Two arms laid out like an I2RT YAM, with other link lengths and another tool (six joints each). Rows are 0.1 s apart.
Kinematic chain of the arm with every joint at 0, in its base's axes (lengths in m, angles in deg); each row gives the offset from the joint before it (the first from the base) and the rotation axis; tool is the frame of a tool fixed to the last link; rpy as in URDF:
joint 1: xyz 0 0 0.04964 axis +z
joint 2: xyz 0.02 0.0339 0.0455 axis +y
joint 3: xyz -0.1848 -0.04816 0 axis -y
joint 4: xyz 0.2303 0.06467 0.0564 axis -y
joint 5: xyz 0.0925 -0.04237 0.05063 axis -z
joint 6: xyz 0.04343 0 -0.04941 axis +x
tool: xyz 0.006 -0.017 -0.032 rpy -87.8 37.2 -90
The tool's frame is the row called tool.
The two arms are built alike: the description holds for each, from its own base.
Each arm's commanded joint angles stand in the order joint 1, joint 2, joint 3, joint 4, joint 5, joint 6.
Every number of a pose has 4 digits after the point.
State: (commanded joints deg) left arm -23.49 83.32 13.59 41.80 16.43 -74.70; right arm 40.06 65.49 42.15 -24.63 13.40 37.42
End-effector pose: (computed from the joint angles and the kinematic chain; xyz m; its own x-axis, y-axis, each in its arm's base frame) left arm 0.2137 -0.1363 0.0294 -0.2236 -0.7325 0.6430 -0.6870 -0.3494 -0.6371; right arm 0.1872 0.1605 0.0953 -0.4136 -0.6849 -0.5999 -0.6146 0.6961 -0.3710
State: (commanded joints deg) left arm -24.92 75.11 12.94 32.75 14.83 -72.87; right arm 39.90 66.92 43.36 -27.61 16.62 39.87
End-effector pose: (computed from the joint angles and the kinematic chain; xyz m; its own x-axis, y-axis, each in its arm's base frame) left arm 0.2086 -0.1399 0.0390 -0.2354 -0.7566 0.6101 -0.6916 -0.3106 -0.6521; right arm 0.1862 0.1570 0.0927 -0.4757 -0.6773 -0.5613 -0.5735 0.7226 -0.3859
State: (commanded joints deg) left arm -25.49 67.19 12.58 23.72 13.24 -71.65; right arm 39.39 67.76 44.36 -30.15 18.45 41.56
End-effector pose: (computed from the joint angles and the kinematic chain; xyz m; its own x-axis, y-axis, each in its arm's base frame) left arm 0.2049 -0.1398 0.0487 -0.2296 -0.7798 0.5824 -0.6938 -0.2886 -0.6598; right arm 0.1859 0.1532 0.0920 -0.5207 -0.6668 -0.5331 -0.5442 0.7404 -0.3945
